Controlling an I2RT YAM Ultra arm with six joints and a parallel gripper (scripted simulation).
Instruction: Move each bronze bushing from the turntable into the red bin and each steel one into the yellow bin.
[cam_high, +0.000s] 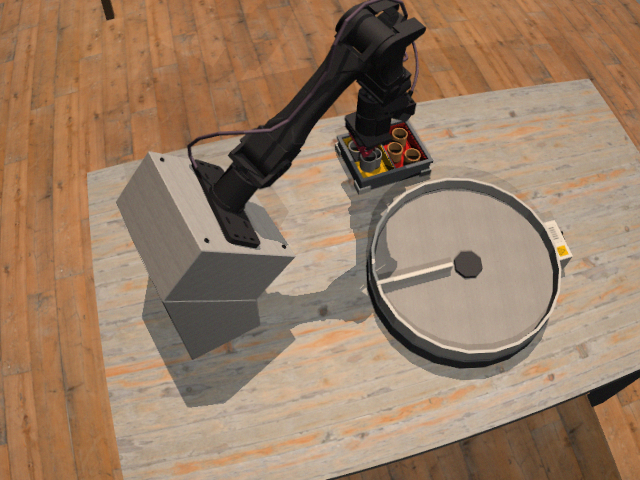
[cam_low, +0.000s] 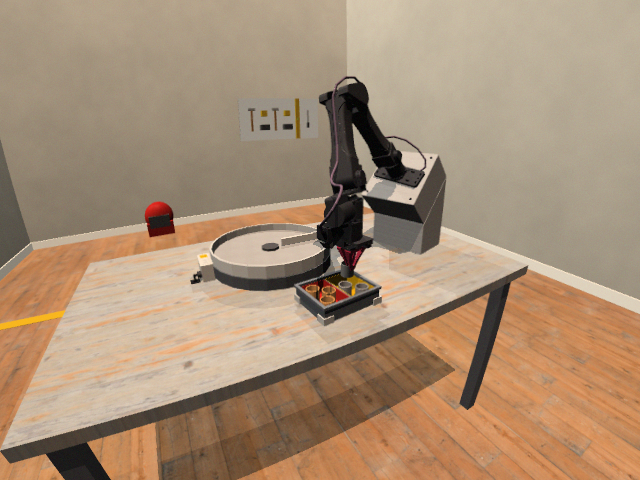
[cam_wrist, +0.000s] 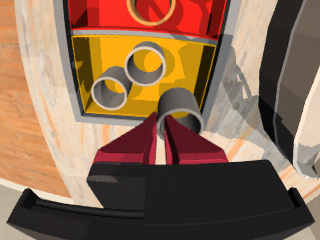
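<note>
Now: hand 70 mm above the yellow bin, 20 mm to the right of it and 20 mm short of it. Also, from my hand: red bin 110 mm ahead, 70 mm below, 20 mm to the left; turntable 330 mm to the right, 100 mm ahead, 30 mm below; two-part bin tray 60 mm below, 60 mm ahead, 20 mm to the left.
</note>
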